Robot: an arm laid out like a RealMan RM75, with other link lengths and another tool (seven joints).
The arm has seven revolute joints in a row. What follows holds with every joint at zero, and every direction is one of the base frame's. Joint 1 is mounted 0.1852 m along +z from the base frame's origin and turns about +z. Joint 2 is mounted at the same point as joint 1 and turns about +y. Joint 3 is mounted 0.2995 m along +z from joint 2 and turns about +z. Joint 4 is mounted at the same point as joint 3 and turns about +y. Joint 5 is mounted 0.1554 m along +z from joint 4 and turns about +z. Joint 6 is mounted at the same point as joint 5 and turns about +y. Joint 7 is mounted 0.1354 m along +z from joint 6 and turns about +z. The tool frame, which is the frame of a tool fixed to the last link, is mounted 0.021 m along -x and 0.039 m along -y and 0.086 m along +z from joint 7; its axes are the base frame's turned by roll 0, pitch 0.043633 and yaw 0.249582 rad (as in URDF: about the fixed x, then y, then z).
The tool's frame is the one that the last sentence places.
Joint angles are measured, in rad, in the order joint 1, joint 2, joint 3, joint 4, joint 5, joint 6, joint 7. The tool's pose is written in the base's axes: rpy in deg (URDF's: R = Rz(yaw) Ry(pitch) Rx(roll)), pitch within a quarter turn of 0, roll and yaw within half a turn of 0; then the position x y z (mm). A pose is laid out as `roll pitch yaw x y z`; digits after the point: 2 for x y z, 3 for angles.
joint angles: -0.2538, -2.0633, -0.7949, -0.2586, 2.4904, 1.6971, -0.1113
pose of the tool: -83.285 -29.417 -39.006 -277.67 330.06 -20.83
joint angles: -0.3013, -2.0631, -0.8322, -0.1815, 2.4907, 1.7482, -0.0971
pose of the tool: -82.490 -25.303 -40.548 -274.09 338.11 -6.97
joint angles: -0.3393, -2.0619, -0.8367, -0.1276, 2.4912, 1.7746, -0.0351
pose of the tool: -83.699 -19.941 -41.058 -267.86 344.13 -0.77
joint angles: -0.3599, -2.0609, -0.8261, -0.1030, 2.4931, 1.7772, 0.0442
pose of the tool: -85.425 -14.857 -40.923 -262.80 347.42 0.11
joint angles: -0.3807, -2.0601, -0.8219, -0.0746, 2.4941, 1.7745, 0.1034
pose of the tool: -86.898 -10.674 -40.558 -260.04 351.68 0.98
